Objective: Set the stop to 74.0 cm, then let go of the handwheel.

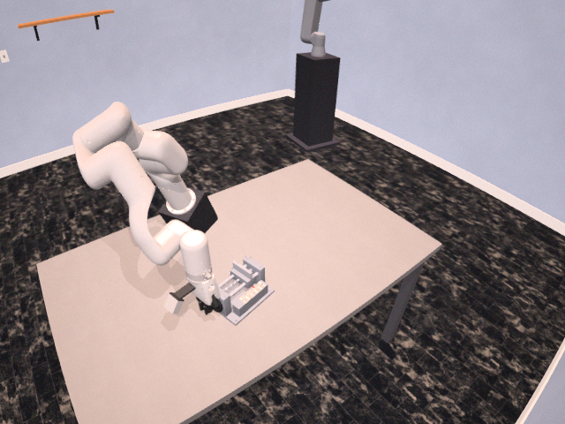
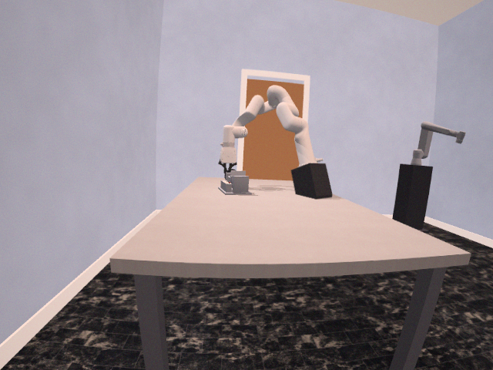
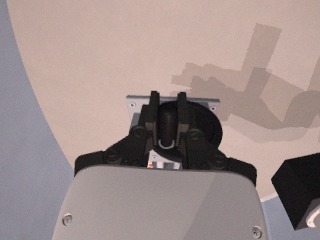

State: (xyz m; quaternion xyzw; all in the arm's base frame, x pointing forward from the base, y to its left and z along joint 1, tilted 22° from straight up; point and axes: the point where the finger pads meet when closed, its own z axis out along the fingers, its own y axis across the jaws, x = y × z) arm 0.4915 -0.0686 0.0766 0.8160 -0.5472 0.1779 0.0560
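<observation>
My hand is 1 cm to the right of the handwheel knob. Also, from my hand: sliding stop block 7 cm behind, 17 cm to the left, 1 cm below; then black handwheel 1 cm behind, 2 cm to the left, 1 cm below.
</observation>
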